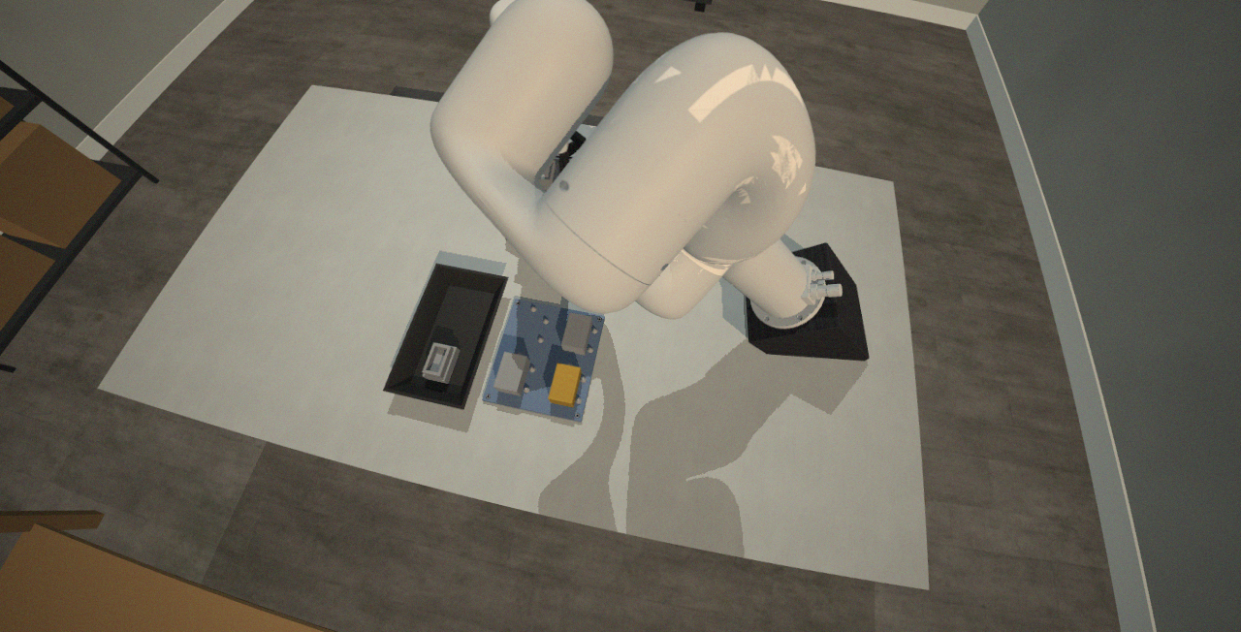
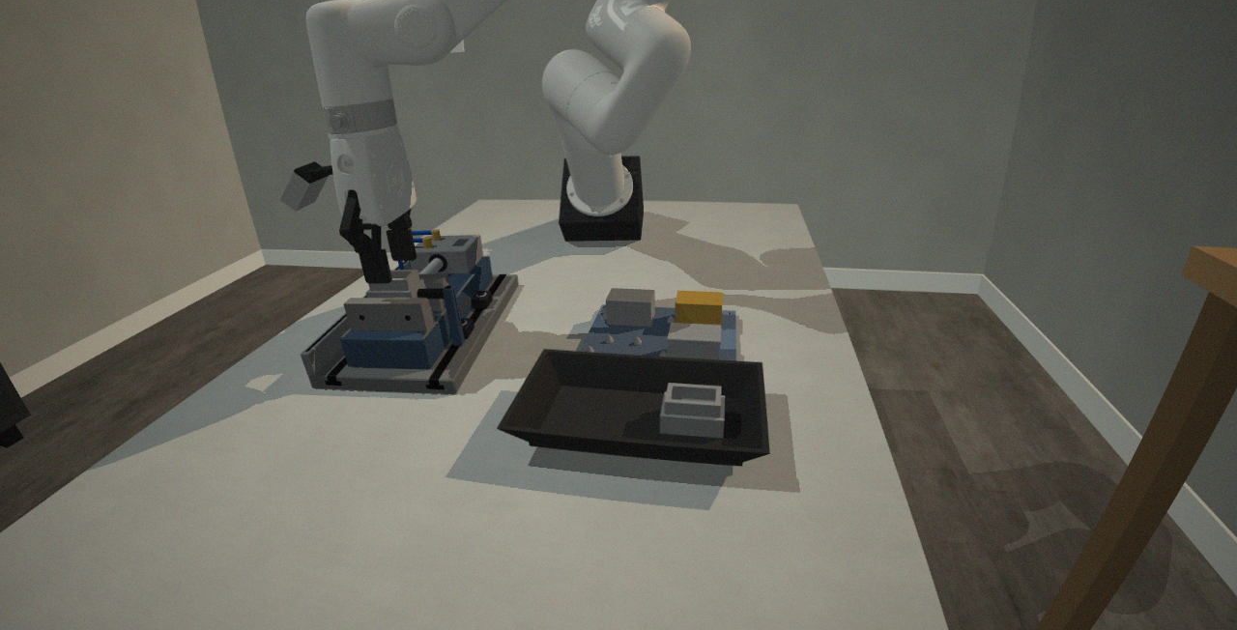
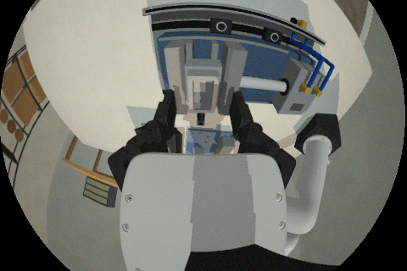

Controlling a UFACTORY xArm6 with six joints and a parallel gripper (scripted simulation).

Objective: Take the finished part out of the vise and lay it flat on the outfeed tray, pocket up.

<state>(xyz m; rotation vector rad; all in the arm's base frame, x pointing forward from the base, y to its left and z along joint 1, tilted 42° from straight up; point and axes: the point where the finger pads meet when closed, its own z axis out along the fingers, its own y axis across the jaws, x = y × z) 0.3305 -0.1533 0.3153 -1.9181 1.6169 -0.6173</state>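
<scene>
My gripper is now 10 cm above the blue vise, 7 cm past it and 2 cm to the left of it. Round my hand: blue fixture plate (30 cm to the left, 13 cm below, 11 cm behind); yellow block (34 cm to the left, 16 cm behind, 11 cm below).
</scene>
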